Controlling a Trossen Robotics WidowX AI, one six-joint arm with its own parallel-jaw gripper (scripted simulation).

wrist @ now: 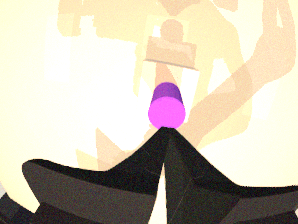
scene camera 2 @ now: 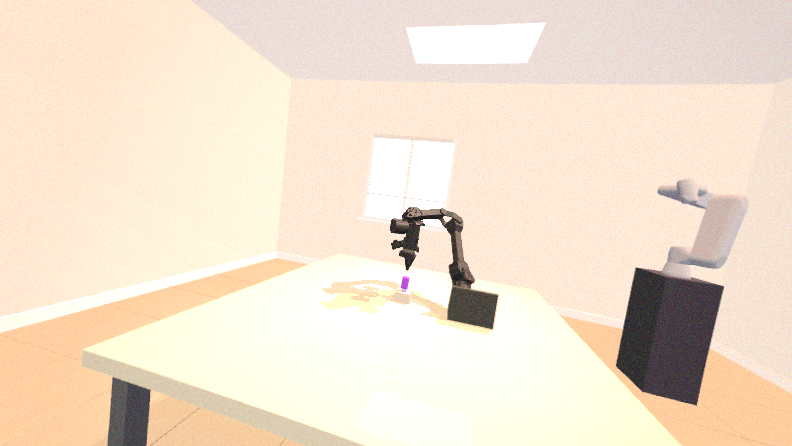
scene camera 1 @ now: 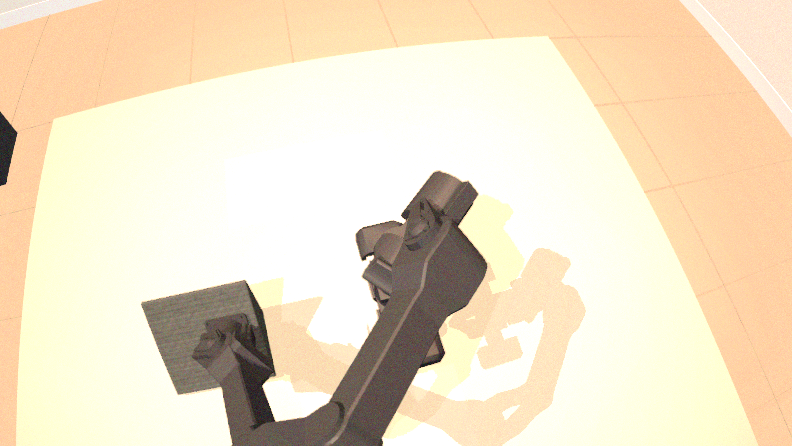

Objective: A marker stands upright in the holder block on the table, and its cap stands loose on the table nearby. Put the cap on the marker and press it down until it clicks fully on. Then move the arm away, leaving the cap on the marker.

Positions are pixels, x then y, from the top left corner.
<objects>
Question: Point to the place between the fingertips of my gripper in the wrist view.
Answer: At 166,133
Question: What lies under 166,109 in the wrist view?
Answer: A marker cap.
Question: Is my gripper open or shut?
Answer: Shut.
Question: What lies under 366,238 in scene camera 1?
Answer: My gripper.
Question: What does my gripper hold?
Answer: Nothing.
</objects>
